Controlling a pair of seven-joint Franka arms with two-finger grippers.
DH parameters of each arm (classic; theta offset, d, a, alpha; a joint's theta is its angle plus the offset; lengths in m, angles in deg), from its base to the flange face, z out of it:
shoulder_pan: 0 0.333 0 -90
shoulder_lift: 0 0 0 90
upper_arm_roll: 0 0.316 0.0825 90
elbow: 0 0 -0.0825 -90
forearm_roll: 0 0.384 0 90
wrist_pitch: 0 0 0.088 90
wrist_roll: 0 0.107 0 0
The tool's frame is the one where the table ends.
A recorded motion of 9 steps. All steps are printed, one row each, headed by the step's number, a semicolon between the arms.
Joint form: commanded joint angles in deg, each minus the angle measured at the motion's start. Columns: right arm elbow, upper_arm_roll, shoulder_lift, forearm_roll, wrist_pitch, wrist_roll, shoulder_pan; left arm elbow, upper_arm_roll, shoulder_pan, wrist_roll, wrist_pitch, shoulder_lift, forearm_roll.
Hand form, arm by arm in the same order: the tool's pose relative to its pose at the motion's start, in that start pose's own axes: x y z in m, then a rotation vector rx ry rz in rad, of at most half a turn. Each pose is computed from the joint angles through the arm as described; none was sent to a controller.
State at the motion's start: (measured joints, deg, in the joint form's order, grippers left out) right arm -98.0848 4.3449 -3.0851 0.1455 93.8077 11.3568 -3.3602; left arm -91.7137 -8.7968 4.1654 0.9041 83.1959 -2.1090 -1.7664
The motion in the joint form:
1: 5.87 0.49 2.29 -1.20 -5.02 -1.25 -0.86; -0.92 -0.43 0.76 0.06 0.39 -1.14 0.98
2: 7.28 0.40 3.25 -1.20 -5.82 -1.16 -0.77; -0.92 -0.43 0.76 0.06 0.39 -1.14 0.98
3: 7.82 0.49 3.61 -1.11 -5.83 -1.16 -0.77; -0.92 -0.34 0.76 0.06 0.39 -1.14 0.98
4: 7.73 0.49 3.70 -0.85 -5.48 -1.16 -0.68; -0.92 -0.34 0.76 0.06 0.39 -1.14 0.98
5: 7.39 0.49 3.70 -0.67 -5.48 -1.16 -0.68; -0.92 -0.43 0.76 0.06 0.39 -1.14 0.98
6: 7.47 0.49 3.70 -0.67 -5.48 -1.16 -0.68; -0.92 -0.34 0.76 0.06 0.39 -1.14 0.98
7: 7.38 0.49 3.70 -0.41 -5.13 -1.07 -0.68; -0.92 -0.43 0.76 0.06 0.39 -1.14 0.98
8: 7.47 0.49 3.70 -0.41 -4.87 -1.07 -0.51; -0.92 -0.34 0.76 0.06 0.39 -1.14 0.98
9: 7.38 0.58 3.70 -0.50 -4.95 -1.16 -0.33; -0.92 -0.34 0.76 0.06 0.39 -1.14 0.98
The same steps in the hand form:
1: 0.0069 0.0052 -0.0194 -0.0222 -0.0213 -0.0155; -0.0058 -0.0039 -0.0029 0.0200 0.0101 -0.0071
2: 0.0109 0.0049 -0.0207 -0.0219 -0.0275 -0.0138; -0.0058 -0.0039 -0.0029 0.0200 0.0101 -0.0071
3: 0.0127 0.0036 -0.0217 -0.0194 -0.0249 -0.0154; -0.0058 -0.0047 -0.0029 0.0197 0.0102 -0.0086
4: 0.0135 0.0021 -0.0206 -0.0143 -0.0229 -0.0171; -0.0058 -0.0047 -0.0029 0.0197 0.0102 -0.0086
5: 0.0133 0.0018 -0.0178 -0.0123 -0.0293 -0.0172; -0.0058 -0.0039 -0.0029 0.0200 0.0101 -0.0071
6: 0.0134 0.0018 -0.0185 -0.0120 -0.0279 -0.0172; -0.0058 -0.0047 -0.0029 0.0197 0.0102 -0.0086
7: 0.0139 0.0012 -0.0183 -0.0067 -0.0243 -0.0157; -0.0058 -0.0039 -0.0029 0.0200 0.0101 -0.0071
8: 0.0141 -0.0006 -0.0194 -0.0057 -0.0183 -0.0187; -0.0058 -0.0047 -0.0029 0.0197 0.0102 -0.0086
9: 0.0134 -0.0029 -0.0186 -0.0079 -0.0208 -0.0250; -0.0058 -0.0047 -0.0029 0.0197 0.0102 -0.0086

